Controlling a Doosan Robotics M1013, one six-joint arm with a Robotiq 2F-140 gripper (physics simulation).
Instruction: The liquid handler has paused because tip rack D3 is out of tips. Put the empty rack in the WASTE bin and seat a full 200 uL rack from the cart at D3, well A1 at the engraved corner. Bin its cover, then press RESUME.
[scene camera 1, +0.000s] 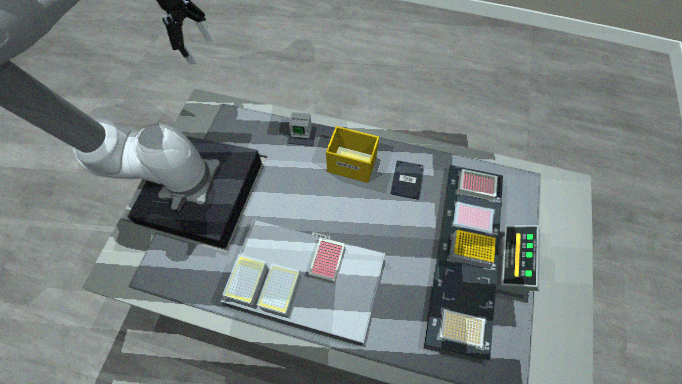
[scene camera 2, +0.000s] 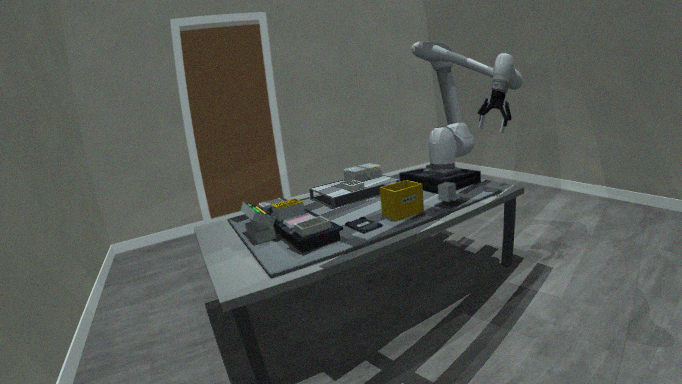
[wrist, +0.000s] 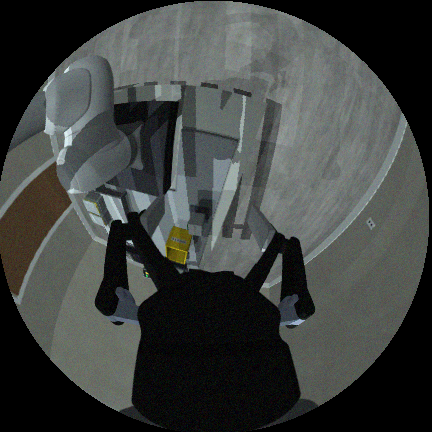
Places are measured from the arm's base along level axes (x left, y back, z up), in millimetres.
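Pixels of known places: gripper, fingertip midpoint: (scene camera 1: 202, 51) (scene camera 2: 490, 130) (wrist: 207, 208); arm's base, link origin: (scene camera 1: 190, 180) (scene camera 2: 442, 171) (wrist: 124, 145).
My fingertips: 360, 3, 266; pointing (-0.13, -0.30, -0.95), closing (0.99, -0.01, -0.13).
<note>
For each thing: its top centre in the pictures, then the offset to it from my fingertips, as dx, dy, dz. "spot": a spot on its surface instead. Level surfaces: height alone.
- yellow rack, top centre: (scene camera 1: 475, 245) (scene camera 2: 287, 203) -441, -996, -211
- yellow WASTE bin, top centre: (scene camera 1: 352, 144) (scene camera 2: 401, 185) (wrist: 175, 255) -152, -554, -193
- white cart, top centre: (scene camera 1: 304, 276) (scene camera 2: 354, 183) (wrist: 111, 220) -624, -488, -262
- small grey box with a green face, top centre: (scene camera 1: 299, 119) (wrist: 194, 229) (scene camera 2: 446, 184) -56, -337, -224
- red rack, top centre: (scene camera 1: 327, 258) (scene camera 2: 351, 182) -561, -547, -237
- dark deck, surface height: dz -272
- panel with green lights, surface spot: (scene camera 1: 520, 255) spot: -451, -1134, -205
- black labelled block, top centre: (scene camera 1: 407, 178) (scene camera 2: 363, 222) -179, -768, -314
My gripper (scene camera 1: 199, 48) (scene camera 2: 492, 126) (wrist: 207, 208) is open and empty, high beyond the table edge near the arm's base. A yellow rack (scene camera 1: 474, 247) (scene camera 2: 287, 205) with dark holes sits at D3, the middle deck slot; its engraved corner is too small to read. The yellow WASTE bin (scene camera 1: 345, 165) (scene camera 2: 401, 202) (wrist: 178, 239) stands upright with a pale, flat-looking thing inside. Two pale racks with yellow edges (scene camera 1: 245, 280) (scene camera 1: 279, 289) stand side by side on the white cart (scene camera 1: 350, 312). A small grey box with a green face (scene camera 1: 300, 126) (scene camera 2: 446, 192) (wrist: 196, 221) stands beside the bin; its label is unreadable.
A red rack (scene camera 1: 327, 259) is also on the cart. The dark deck (scene camera 1: 462, 290) holds red, pink and orange racks beside D3. A panel with green lights (scene camera 1: 520, 255) stands behind it. A black labelled block (scene camera 1: 407, 186) lies between bin and deck.
</note>
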